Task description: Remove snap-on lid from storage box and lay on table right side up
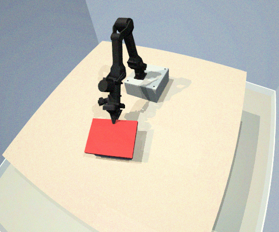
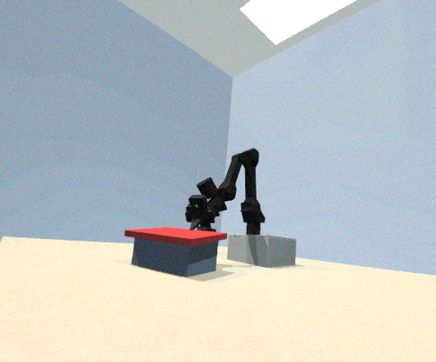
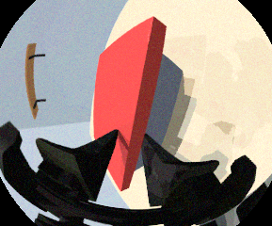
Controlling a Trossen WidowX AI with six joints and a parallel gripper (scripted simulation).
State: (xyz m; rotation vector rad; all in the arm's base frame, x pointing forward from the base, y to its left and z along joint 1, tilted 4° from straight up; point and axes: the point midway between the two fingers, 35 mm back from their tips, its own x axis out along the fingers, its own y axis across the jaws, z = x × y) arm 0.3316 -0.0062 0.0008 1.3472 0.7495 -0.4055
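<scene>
My gripper tip is 80 mm short of the red lid and 20 mm to the right of it. Round my gripper tip: storage box 70 mm ahead, 20 mm to the left, 50 mm below.
</scene>
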